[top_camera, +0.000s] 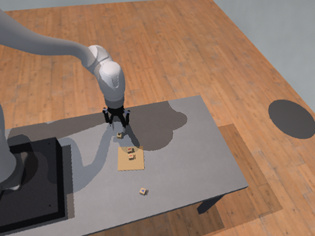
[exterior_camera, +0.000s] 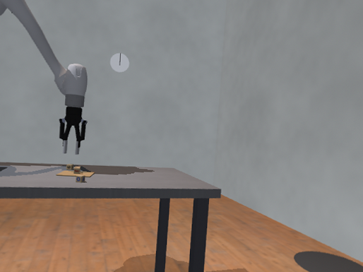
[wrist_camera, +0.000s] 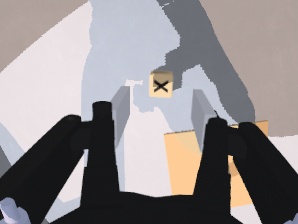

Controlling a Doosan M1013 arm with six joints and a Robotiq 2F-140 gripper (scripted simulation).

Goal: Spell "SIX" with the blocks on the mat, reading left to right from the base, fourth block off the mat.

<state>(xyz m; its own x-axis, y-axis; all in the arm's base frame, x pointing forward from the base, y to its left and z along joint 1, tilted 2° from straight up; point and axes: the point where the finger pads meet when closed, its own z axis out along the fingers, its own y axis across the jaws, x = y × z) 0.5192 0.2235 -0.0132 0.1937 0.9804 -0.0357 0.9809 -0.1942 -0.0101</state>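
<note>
My gripper is now 100 mm above the block. The rest, counted from my hand: tan mat 140 mm to the right, 110 mm below, 60 mm ahead.
</note>
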